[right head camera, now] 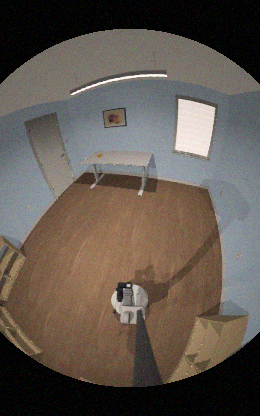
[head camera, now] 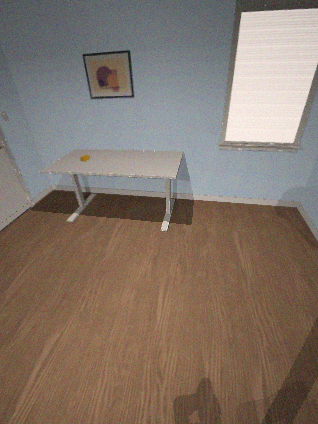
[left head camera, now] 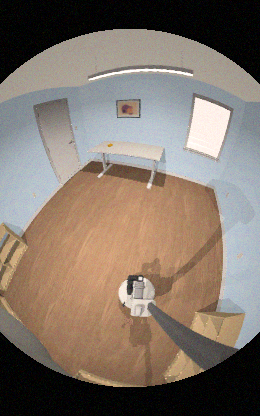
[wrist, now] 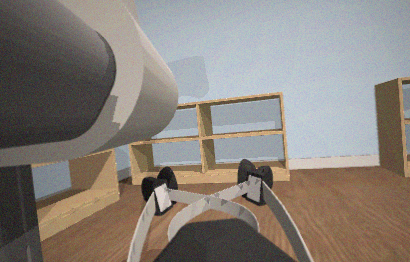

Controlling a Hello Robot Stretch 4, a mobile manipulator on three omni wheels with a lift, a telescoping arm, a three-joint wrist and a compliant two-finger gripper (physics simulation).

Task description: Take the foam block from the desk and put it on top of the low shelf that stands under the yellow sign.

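Frame: origin at the robot's base, x left, y back, z up, level; millimetres.
Where they show: gripper, fingertip midpoint: (right head camera: 118,314) (left head camera: 127,307) (wrist: 206,178).
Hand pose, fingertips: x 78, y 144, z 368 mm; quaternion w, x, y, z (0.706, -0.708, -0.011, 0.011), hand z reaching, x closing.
After its pixels a point has its place.
A small yellow-orange foam block (head camera: 85,158) @(y -2470, x 768, z 721 mm) (left head camera: 110,145) @(y -2481, x 756, z 703 mm) (right head camera: 100,155) @(y -2488, x 746, z 710 mm) lies on the left part of the white desk (head camera: 135,162) @(y -2310, x 168, z 692 mm) (left head camera: 140,150) @(y -2221, x 92, z 693 mm) (right head camera: 127,159) @(y -2154, x 111, z 692 mm), which stands against the far wall. My gripper (wrist: 206,178) @(y 144, x 78, z 368 mm) is open and empty in the wrist view, its two dark fingertips well apart, far from the desk. The yellow sign does not show in these views, so I cannot tell which low shelf stands under it.
Low wooden shelves stand ahead of the gripper (wrist: 201,135), at its left (wrist: 95,175) @(y 1555, x -697, z 141 mm) and right (wrist: 389,125) @(y 1582, x 1292, z 288 mm). Others show at the left edge (left head camera: 12,255) @(y 131, x 2360, z 52 mm) (right head camera: 12,270) @(y 192, x 2292, z 51 mm) and lower right (left head camera: 227,325) @(y 478, x -907, z 582 mm) (right head camera: 225,340). A door (left head camera: 57,140) @(y -2235, x 1929, z 1076 mm) (right head camera: 48,155) @(y -2201, x 1938, z 1068 mm) is left of the desk.
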